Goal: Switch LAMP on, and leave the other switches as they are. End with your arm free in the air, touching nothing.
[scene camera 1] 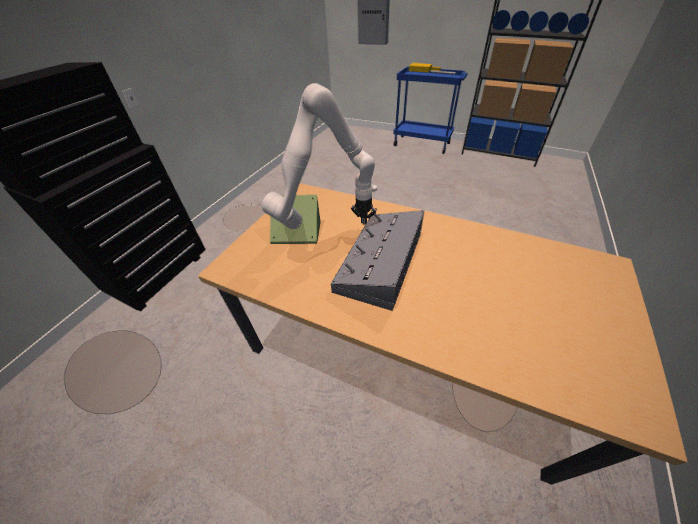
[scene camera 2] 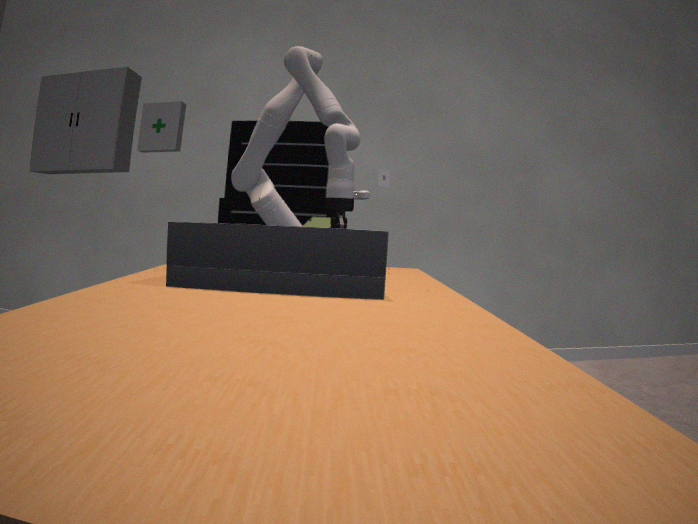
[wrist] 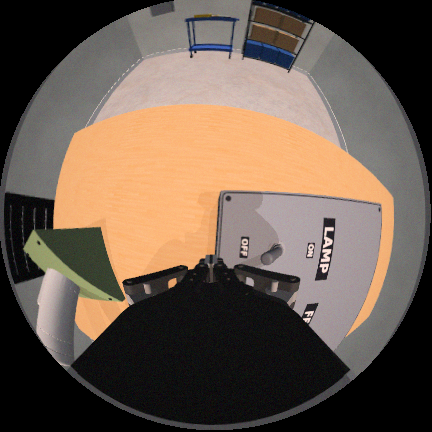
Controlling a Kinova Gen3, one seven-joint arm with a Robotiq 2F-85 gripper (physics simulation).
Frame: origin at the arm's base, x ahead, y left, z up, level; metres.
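Where they show: gripper, between the fingertips: (scene camera 1: 364, 223) (wrist: 210, 261); arm's base, origin of its link: (scene camera 1: 293, 220) (wrist: 64, 279).
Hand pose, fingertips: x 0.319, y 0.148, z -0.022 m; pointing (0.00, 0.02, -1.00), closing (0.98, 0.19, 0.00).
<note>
Each offset is from my fingertips to the top centre of the thing. "spot": to the spot under its first point. Level surfaces: height alone.
The grey sloped switch panel (scene camera 1: 401, 248) (scene camera 2: 276, 253) (wrist: 350, 235) stands on the table. In the wrist view, the LAMP label @(dz +0.045, dx +0.142, dy +0.036 m) (wrist: 325, 248) is beside the ON mark @(spot: dz +0.034, dx +0.118, dy +0.033 m) (wrist: 310, 250); the OFF mark @(spot: dz +0.006, dx +0.037, dy +0.025 m) (wrist: 244, 247) is near the panel's left edge. The LAMP lever @(dz +0.059, dx +0.059, dy +0.028 m) (wrist: 271, 254) (scene camera 1: 376, 218) leans toward the OFF side. My gripper (scene camera 1: 364, 220) (wrist: 210, 261) is shut and empty, at the panel's low OFF-side edge, left of the lever, with a gap between them in the wrist view. In scene camera 2, the gripper's tips are hidden behind the panel.
Three other levers (scene camera 1: 367, 232) (scene camera 1: 359, 248) (scene camera 1: 348, 270) stand in a row along the panel. A second label @(dz +0.045, dx +0.154, dy -0.084 m) (wrist: 310, 313) is partly hidden in the wrist view. The green base plate (scene camera 1: 310, 205) (wrist: 80, 250) carries the arm on the wooden table @(dz -0.066 m) (scene camera 1: 507, 293) (scene camera 2: 338, 394) (wrist: 175, 150).
</note>
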